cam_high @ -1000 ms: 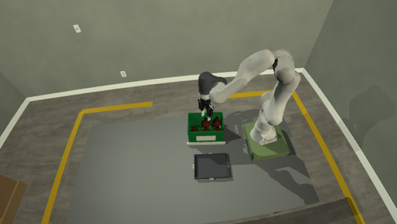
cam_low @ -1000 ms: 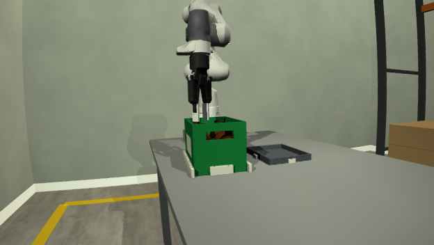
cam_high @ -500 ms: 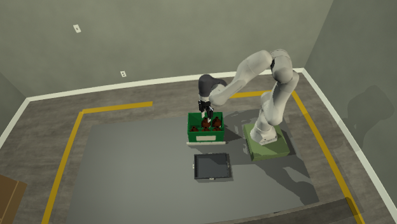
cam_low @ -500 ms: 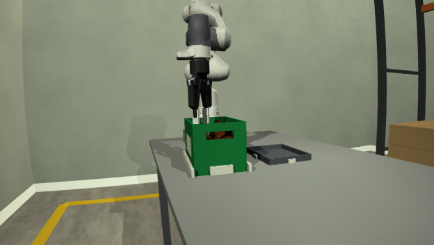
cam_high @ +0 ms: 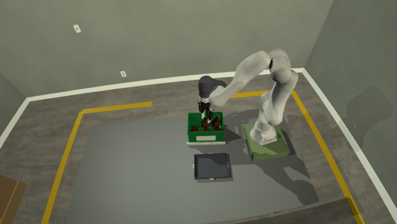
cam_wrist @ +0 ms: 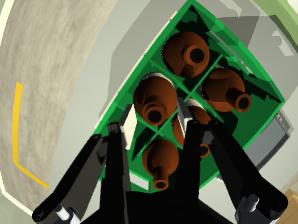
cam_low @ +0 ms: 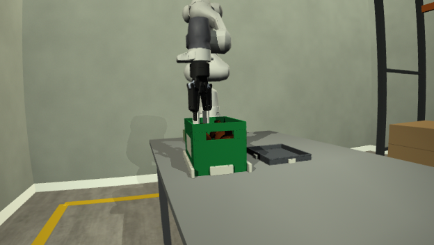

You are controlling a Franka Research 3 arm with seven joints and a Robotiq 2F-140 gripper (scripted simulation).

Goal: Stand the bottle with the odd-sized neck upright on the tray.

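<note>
My hand is 10 mm short of the green crate, 40 mm to the right of it and 90 mm above it. Round my hand: dark grey tray: 330 mm to the left, 160 mm below.
</note>
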